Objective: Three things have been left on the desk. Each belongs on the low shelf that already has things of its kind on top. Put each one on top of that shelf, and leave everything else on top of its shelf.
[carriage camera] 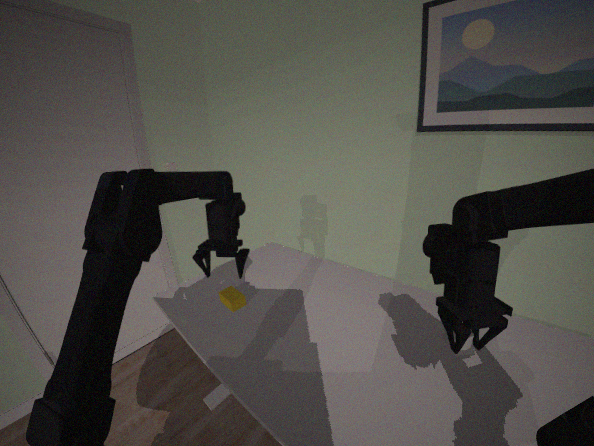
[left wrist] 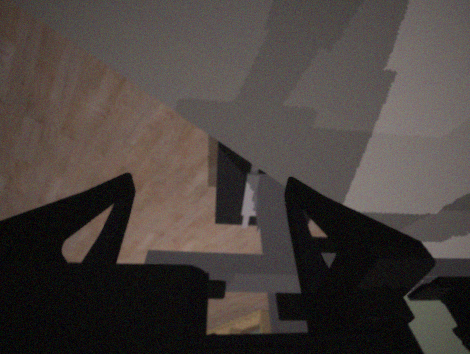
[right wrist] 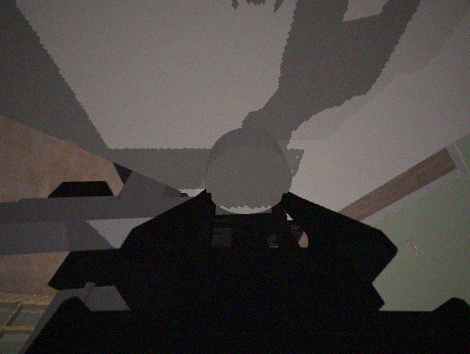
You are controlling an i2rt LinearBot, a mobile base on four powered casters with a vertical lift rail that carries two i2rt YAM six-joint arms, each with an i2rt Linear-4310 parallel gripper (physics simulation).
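Frame: origin at the left arm's base, x back, y left, z down, level; centimetres.
Seen in the pictures: left gripper, between the fingertips: (carriage camera: pixel 224 277) (left wrist: pixel 210 183); right gripper, between the fingertips: (carriage camera: pixel 465 349) (right wrist: pixel 243 190); right arm's base, origin of its link: (left wrist: pixel 452 289) (right wrist: pixel 248 233).
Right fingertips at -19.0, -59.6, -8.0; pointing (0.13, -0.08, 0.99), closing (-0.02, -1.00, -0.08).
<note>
Offsets run from my right fingertips to a thing's top centre, as dx, dy, dz. Level surfaces: height alone.
A yellow block {-40.4, +60.4, +17.7} (carriage camera: pixel 232 299) lies on the grey desk {dz +22.2} (carriage camera: pixel 350 325) (left wrist: pixel 150 40) (right wrist: pixel 175 75), near its left corner in the carriage view. My left gripper (carriage camera: pixel 225 277) (left wrist: pixel 210 183) is open and empty, pointing down above the yellow block; the block does not show in the left wrist view. My right gripper (carriage camera: pixel 468 350) (right wrist: pixel 243 190) is shut on a pale grey round-ended object {-2.6, +0.1, -2.4} (right wrist: pixel 249 167) and holds it above the desk at the right. Its lower body is partly hidden by the fingers. The low shelves do not show clearly in any view.
A door (carriage camera: pixel 65 150) stands at the left, and a framed picture (carriage camera: pixel 500 117) hangs on the green wall. A pale flat piece (carriage camera: pixel 217 396) shows below the desk's left edge. Grey bars of my base (left wrist: pixel 280 215) (right wrist: pixel 45 212) show. A wooden grid frame (right wrist: pixel 17 312) is at lower left.
</note>
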